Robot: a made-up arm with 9 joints. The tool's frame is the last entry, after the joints. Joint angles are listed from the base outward. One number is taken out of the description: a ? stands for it. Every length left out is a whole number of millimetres.
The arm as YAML. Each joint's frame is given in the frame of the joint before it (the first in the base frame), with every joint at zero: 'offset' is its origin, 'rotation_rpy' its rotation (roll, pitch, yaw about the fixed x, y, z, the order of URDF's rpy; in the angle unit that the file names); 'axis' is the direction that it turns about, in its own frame. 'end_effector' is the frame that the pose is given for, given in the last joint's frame.
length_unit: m
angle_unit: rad
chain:
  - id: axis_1
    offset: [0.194, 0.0, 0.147]
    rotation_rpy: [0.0, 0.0, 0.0]
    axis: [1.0, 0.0, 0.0]
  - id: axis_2
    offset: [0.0, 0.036, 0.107]
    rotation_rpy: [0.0, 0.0, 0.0]
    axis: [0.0, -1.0, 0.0]
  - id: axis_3
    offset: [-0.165, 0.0, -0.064]
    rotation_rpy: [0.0, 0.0, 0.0]
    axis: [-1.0, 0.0, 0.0]
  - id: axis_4
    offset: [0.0, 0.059, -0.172]
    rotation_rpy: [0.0, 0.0, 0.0]
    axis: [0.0, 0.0, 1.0]
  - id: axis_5
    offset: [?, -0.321, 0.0]
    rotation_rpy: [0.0, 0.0, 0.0]
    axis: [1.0, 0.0, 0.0]
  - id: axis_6
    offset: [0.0, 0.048, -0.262]
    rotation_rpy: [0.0, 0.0, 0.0]
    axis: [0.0, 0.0, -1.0]
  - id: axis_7
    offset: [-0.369, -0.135, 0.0]
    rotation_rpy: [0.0, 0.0, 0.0]
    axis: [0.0, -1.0, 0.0]
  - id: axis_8
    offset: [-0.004, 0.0, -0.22]
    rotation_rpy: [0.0, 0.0, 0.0]
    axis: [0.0, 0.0, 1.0]
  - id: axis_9
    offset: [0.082, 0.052, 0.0]
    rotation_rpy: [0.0, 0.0, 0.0]
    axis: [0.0, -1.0, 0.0]
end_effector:
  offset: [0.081, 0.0, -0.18]
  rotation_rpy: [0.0, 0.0, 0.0]
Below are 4 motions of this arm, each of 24 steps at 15 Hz.
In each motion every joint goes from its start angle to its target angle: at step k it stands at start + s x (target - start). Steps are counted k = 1, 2, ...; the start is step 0. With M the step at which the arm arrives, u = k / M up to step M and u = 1 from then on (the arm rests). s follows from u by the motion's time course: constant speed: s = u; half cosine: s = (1 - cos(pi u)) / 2; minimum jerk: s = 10 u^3 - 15 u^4 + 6 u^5.
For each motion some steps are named. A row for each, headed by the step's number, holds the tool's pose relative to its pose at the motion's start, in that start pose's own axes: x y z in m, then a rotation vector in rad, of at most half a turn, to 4 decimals.
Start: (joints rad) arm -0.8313 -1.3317 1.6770 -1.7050 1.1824 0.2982 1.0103 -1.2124 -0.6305
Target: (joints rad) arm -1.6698 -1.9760 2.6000 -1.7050 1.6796 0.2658 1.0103 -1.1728 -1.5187
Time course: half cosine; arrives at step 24
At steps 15, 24:
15: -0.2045 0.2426 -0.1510 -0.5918 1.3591 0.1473
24: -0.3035 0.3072 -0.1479 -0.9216 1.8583 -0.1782

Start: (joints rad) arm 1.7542 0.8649 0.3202 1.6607 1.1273 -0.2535 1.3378 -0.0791 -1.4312
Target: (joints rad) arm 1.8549 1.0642 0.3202 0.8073 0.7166 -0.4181 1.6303 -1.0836 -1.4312
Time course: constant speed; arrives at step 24
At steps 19, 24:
19: -0.0494 -0.0369 0.1414 0.1639 -0.8078 0.0207
24: -0.0886 -0.0227 0.1544 0.1876 -0.9856 0.1099

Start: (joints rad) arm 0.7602 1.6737 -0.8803 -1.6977 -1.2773 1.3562 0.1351 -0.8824 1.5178
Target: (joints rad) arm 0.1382 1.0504 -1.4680 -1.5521 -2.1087 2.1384 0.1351 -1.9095 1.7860
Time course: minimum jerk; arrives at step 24
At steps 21, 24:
21: -0.0589 0.5809 -0.7815 -1.0930 -0.3734 -1.6165
24: -0.0524 0.5955 -0.7904 -1.1031 -0.3535 -1.6413

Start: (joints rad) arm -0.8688 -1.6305 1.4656 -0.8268 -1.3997 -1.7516 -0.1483 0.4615 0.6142
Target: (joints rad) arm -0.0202 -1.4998 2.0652 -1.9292 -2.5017 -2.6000 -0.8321 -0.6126 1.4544
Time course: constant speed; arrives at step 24
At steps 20, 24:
20: 0.7160 0.0773 -0.0281 0.4325 -0.5702 -0.8249
24: 0.9127 -0.0262 0.0200 0.4386 -0.8478 -0.7587

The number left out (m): -0.034
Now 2 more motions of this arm.
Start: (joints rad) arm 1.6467 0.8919 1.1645 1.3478 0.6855 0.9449 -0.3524 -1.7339 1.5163
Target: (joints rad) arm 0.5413 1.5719 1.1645 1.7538 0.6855 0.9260 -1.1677 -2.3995 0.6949
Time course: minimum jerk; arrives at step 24
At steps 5, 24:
5: 0.0218 -0.0091 -0.0226 -0.0766 -0.0056 -0.0108
24: 0.3266 -0.2833 -0.0093 -1.0373 0.0181 -0.9194

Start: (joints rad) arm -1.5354 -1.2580 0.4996 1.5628 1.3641 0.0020 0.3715 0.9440 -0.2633
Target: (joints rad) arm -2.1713 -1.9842 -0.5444 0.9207 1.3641 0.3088 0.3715 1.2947 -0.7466
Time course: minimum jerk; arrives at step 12
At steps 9, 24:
9: 0.8181 -0.0984 0.1158 -0.4028 -1.0265 -0.1469
24: 0.8925 -0.1200 0.2147 -0.4460 -1.1644 -0.2042

